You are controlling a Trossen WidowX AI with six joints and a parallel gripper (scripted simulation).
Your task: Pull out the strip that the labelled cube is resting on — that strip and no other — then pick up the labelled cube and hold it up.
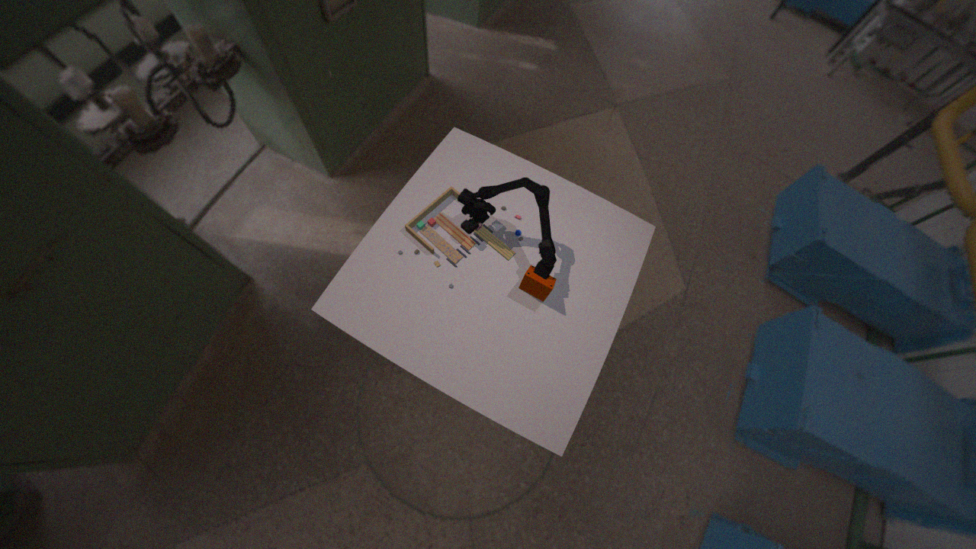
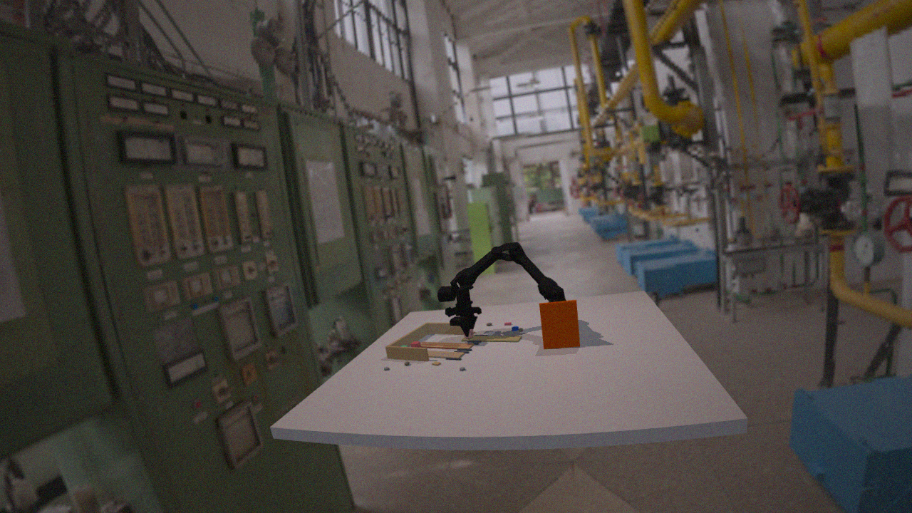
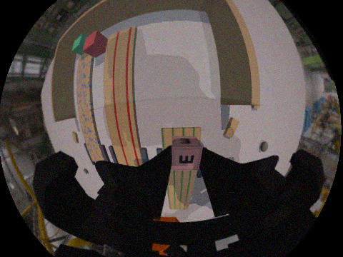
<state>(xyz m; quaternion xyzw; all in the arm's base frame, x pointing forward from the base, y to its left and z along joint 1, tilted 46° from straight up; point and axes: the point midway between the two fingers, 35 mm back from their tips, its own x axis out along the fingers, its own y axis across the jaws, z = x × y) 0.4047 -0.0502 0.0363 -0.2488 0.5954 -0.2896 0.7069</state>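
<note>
Right now the small blue piece is 18 cm behind my gripper tip, 10 cm to the right of it and 1 cm below it.
</note>
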